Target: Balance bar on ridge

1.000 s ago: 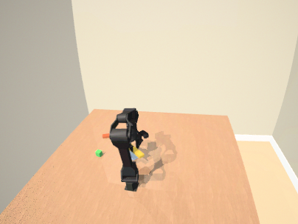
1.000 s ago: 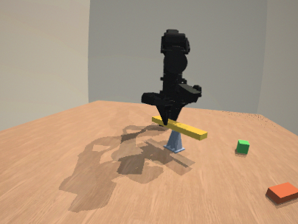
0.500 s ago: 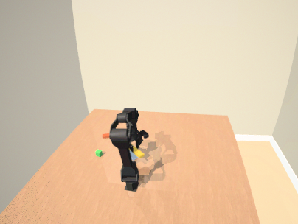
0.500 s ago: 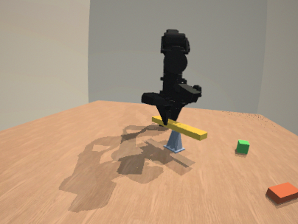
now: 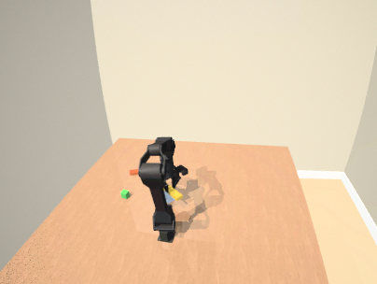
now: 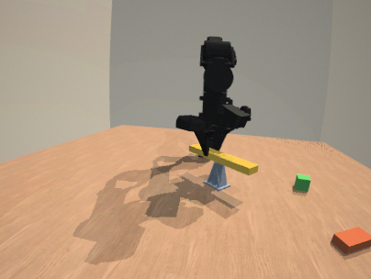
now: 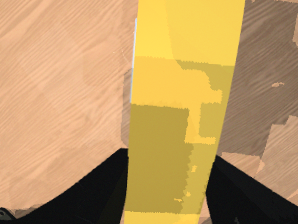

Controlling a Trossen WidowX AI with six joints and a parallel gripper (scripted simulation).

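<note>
Right now the yellow bar is 2 cm to the left of my gripper tip and 2 cm ahead of it. Round my gripper tip: green cube: 25 cm to the left, 6 cm below, 1 cm behind; orange flat block: 28 cm to the left, 20 cm ahead, 6 cm below.
</note>
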